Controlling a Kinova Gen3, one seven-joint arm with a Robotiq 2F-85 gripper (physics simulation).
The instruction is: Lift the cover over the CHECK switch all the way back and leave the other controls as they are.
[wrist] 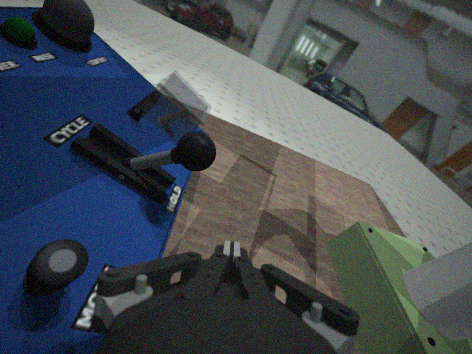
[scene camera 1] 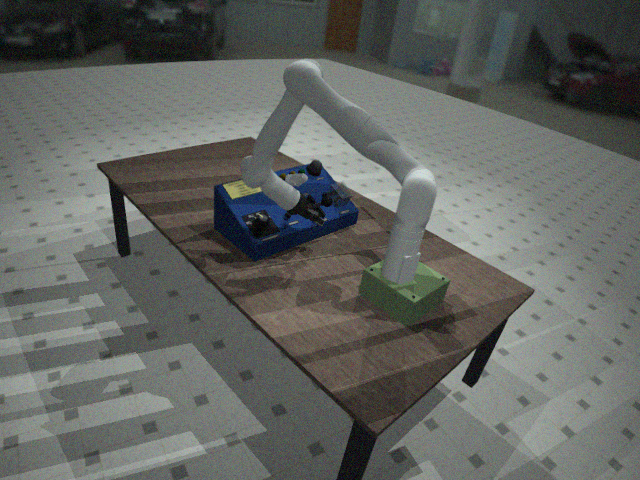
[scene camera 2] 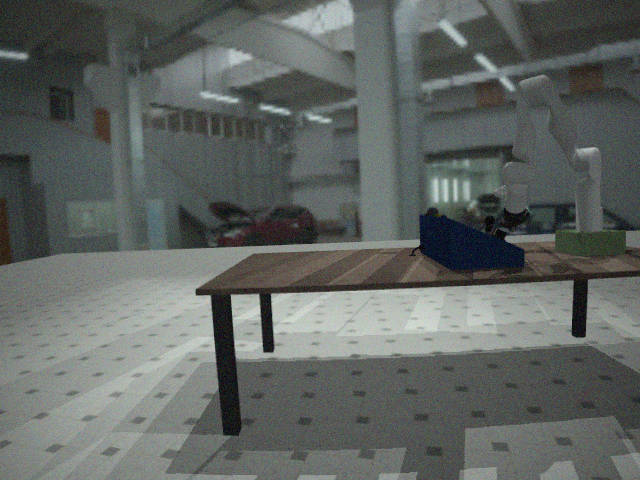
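Pixels of known places: gripper, fingertip midpoint: [wrist: 230, 251] [scene camera 1: 322, 223] [scene camera 2: 511, 230]; arm's base, origin of the base link: [wrist: 430, 302] [scene camera 1: 396, 273] [scene camera 2: 588, 231].
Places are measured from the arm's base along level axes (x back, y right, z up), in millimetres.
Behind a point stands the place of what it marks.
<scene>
A clear see-through cover [scene camera 1: 339, 191] {x -446, y 88, z 56 mm} [wrist: 182, 100] {x -450, y 79, z 59 mm} stands at a slant over a small grey toggle switch near the far edge of the blue panel [scene camera 1: 305, 239] {x -373, y -89, z -75 mm} [scene camera 2: 465, 250] {x -534, y -346, z -26 mm} [wrist: 30, 200] {x -479, y -100, z 16 mm}. I cannot read a CHECK label, nor tell the cover's exact angle. My gripper [scene camera 1: 323, 222] {x -320, y -65, z 15 mm} [wrist: 230, 251] {x -320, y -65, z 15 mm} is shut and empty. It is above the near edge of the panel, apart from the cover. The black ball-ended lever [scene camera 1: 326, 198] {x -386, y -13, z 71 mm} [wrist: 196, 151] {x -390, y -20, z 66 mm}, between the CYCLE and HOLD labels, stands between my gripper and the cover.
The MODE knob [wrist: 59, 262] {x -417, y -132, z 42 mm} is left of my gripper in the wrist view. A dark dome [scene camera 1: 314, 166] {x -603, y 67, z 97 mm} [wrist: 67, 20] {x -604, y 66, z 90 mm} and green button [wrist: 19, 32] {x -605, y 12, z 76 mm} sit higher on the panel. A black plate with a knob [scene camera 1: 261, 223] {x -386, y -263, z 18 mm} is at its other end. The arm's green base [scene camera 1: 403, 302] {x 98, y -51, z -20 mm} [scene camera 2: 589, 242] {x -24, y -74, z -38 mm} [wrist: 370, 280] {x -78, y 15, z -30 mm} stands nearby.
</scene>
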